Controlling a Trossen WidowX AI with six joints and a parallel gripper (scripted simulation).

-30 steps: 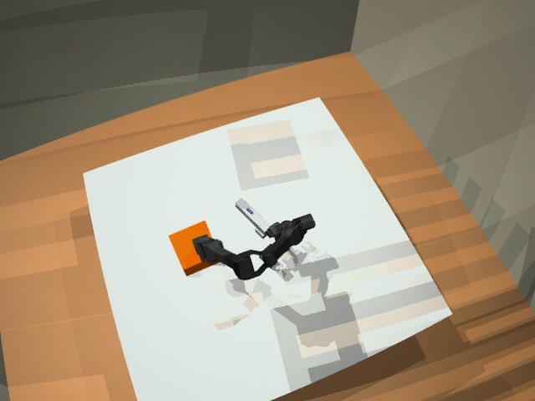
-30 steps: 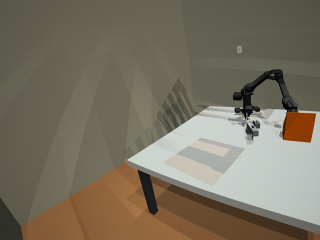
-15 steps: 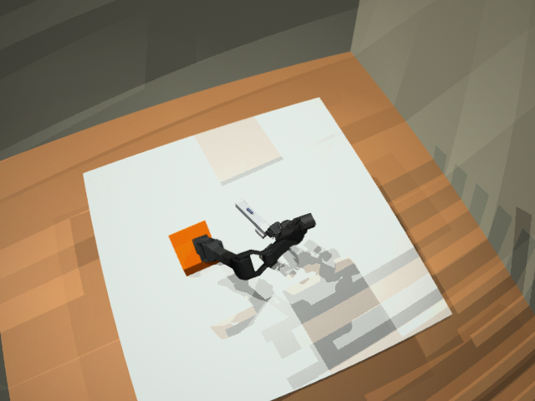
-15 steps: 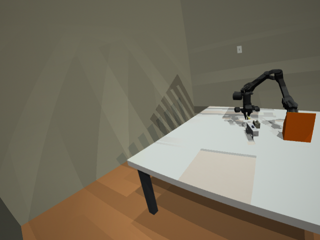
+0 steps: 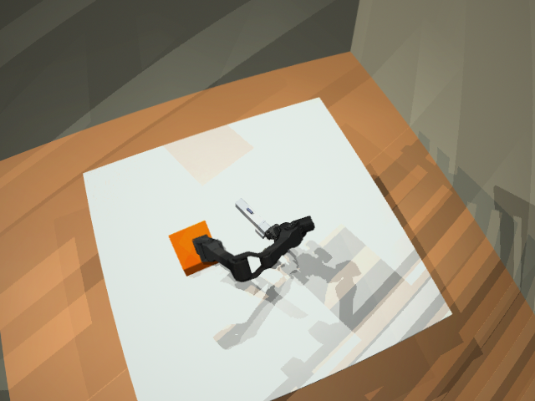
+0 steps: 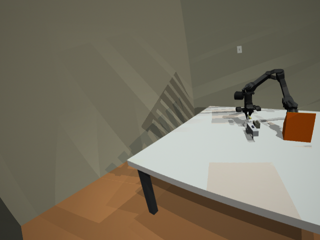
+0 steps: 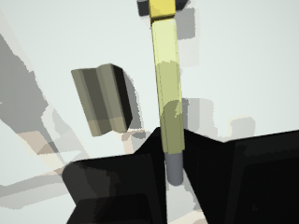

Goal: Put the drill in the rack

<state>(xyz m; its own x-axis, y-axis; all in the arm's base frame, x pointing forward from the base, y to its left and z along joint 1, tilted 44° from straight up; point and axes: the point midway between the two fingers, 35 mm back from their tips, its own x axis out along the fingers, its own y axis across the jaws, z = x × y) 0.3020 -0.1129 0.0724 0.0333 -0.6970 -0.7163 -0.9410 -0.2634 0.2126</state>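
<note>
The drill is 40 mm to the left of my gripper tip, 40 mm above it and 10 mm behind it. From my gripper tip the other things lie so: blue key (220 mm to the left, 60 mm behind); rack (70 mm behind, 30 mm below, 10 mm to the left).
</note>
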